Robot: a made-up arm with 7 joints. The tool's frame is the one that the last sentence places. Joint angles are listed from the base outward.
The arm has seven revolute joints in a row. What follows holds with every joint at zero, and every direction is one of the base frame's. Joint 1 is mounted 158 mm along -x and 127 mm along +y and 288 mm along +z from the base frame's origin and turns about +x. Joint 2 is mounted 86 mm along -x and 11 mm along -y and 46 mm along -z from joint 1 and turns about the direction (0.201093, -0.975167, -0.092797). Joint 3 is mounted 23 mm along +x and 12 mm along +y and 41 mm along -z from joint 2 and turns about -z. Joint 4 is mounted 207 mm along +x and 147 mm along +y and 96 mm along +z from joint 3 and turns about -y. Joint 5 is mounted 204 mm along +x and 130 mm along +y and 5 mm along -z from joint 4 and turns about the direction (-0.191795, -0.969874, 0.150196). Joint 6 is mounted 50 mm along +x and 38 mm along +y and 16 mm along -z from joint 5 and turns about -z. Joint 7 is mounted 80 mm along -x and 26 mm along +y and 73 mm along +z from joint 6 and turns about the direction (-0.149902, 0.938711, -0.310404). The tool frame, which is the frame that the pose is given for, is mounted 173 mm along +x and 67 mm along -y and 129 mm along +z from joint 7; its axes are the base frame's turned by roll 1.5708, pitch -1.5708 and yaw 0 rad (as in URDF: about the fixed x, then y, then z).
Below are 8 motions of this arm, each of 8 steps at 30 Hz.
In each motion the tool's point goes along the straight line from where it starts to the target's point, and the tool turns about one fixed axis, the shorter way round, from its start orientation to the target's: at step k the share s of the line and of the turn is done. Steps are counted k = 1, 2, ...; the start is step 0. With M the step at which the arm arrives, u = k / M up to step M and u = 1 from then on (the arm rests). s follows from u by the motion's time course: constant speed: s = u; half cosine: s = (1 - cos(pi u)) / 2; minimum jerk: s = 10 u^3 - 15 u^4 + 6 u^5.
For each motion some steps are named. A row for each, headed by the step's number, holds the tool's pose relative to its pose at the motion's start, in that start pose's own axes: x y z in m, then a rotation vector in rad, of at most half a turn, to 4 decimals.
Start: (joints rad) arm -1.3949 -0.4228 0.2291 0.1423 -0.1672 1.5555 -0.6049
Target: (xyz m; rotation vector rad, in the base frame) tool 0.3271 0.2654 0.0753 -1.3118 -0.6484 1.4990
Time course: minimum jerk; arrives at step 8
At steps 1, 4, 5, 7, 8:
1: 0.0006 -0.0004 0.0007 0.0020 -0.0039 -0.0001
4: 0.0194 -0.0131 0.0214 0.0615 -0.1209 -0.0019
5: 0.0282 -0.0189 0.0310 0.0892 -0.1752 -0.0028
7: 0.0383 -0.0257 0.0420 0.1211 -0.2379 -0.0038
8: 0.0389 -0.0261 0.0427 0.1231 -0.2418 -0.0039

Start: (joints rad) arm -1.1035 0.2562 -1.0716 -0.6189 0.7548 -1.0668 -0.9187
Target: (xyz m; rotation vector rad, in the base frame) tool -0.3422 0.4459 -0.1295 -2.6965 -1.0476 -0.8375
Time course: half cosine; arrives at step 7
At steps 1, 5, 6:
1: -0.0042 0.0010 0.0001 -0.0095 -0.0173 0.0053
5: -0.0683 0.0161 0.0017 -0.1559 -0.2844 0.0863
6: -0.0800 0.0188 0.0020 -0.1825 -0.3330 0.1011

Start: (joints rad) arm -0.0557 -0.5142 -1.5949 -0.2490 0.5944 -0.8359 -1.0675
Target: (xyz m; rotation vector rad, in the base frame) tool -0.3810 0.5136 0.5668 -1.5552 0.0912 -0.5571
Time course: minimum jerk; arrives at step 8
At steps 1, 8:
1: -0.0004 -0.0004 0.0000 -0.0006 0.0013 -0.0031
8: -0.0259 -0.0239 0.0015 -0.0404 0.0831 -0.1927

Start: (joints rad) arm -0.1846 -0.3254 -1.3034 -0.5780 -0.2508 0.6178 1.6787
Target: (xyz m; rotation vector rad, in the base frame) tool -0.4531 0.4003 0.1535 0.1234 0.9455 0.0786
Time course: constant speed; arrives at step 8
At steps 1, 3, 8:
1: -0.0130 -0.0052 -0.0032 -0.0040 0.0041 0.0073
3: -0.0391 -0.0155 -0.0096 -0.0121 0.0122 0.0219
8: -0.1044 -0.0414 -0.0257 -0.0323 0.0326 0.0583

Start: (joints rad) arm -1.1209 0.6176 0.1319 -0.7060 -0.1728 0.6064 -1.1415
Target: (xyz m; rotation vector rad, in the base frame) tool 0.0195 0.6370 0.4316 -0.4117 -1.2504 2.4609
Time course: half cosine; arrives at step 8
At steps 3, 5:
3: 0.0492 0.0049 0.0397 -0.0855 -0.0294 0.1438
5: 0.1102 0.0109 0.0890 -0.1916 -0.0659 0.3220

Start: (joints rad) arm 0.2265 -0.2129 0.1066 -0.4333 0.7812 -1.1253 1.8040
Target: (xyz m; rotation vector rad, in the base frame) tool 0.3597 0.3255 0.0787 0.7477 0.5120 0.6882
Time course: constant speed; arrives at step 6
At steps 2, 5, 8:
2: -0.0192 -0.0172 0.0042 -0.0291 -0.0031 -0.0784
5: -0.0480 -0.0430 0.0105 -0.0729 -0.0078 -0.1959
8: -0.0576 -0.0516 0.0127 -0.0874 -0.0094 -0.2351

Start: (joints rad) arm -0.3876 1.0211 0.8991 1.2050 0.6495 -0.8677 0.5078
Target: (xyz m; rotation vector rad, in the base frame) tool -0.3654 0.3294 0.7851 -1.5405 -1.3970 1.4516
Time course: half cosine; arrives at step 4
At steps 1, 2, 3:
1: 0.0000 -0.0013 0.0048 -0.0052 -0.0085 -0.0010
2: 0.0001 -0.0045 0.0163 -0.0176 -0.0290 -0.0034
3: 0.0002 -0.0077 0.0277 -0.0300 -0.0495 -0.0058

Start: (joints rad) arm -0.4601 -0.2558 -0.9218 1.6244 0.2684 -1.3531 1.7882
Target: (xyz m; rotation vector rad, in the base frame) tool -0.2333 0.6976 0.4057 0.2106 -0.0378 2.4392
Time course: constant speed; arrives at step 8
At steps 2, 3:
2: 0.0088 -0.0016 -0.0232 0.0810 0.0099 0.0477
3: 0.0132 -0.0025 -0.0348 0.1215 0.0148 0.0716

